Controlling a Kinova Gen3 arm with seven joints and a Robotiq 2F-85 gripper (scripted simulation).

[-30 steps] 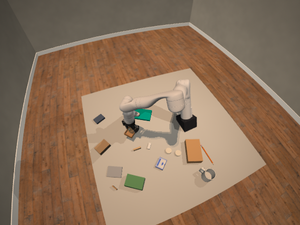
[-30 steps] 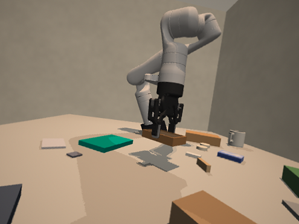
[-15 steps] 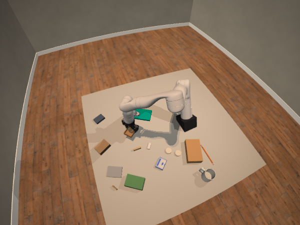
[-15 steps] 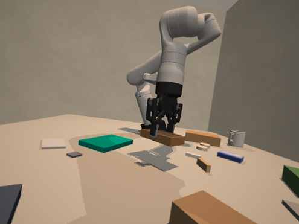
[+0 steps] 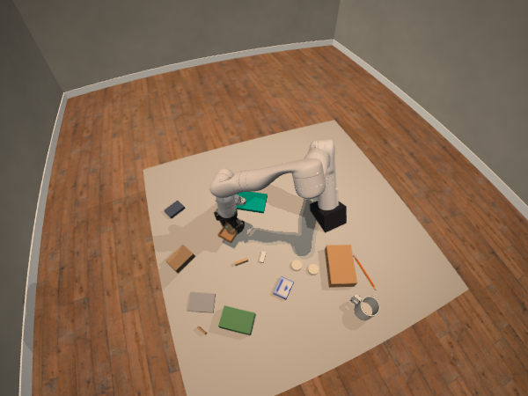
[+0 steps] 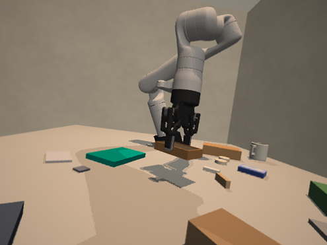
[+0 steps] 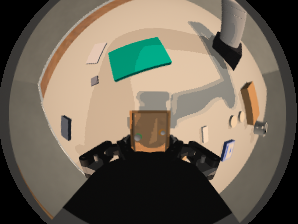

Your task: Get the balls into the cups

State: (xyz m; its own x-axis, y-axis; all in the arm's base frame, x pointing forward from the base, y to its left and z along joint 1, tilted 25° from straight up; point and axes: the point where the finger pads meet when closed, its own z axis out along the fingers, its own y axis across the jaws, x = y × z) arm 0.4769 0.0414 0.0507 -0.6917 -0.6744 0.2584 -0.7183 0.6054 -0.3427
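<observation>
Right now the covered wooden puzzle is 2 cm below my hand. From my hand the other things lie so: teal slab (12 cm behind, 18 cm to the right, 8 cm below); white block (11 cm behind, 14 cm to the left, 9 cm below); small wooden block (1 cm behind, 13 cm to the left, 8 cm below).
</observation>
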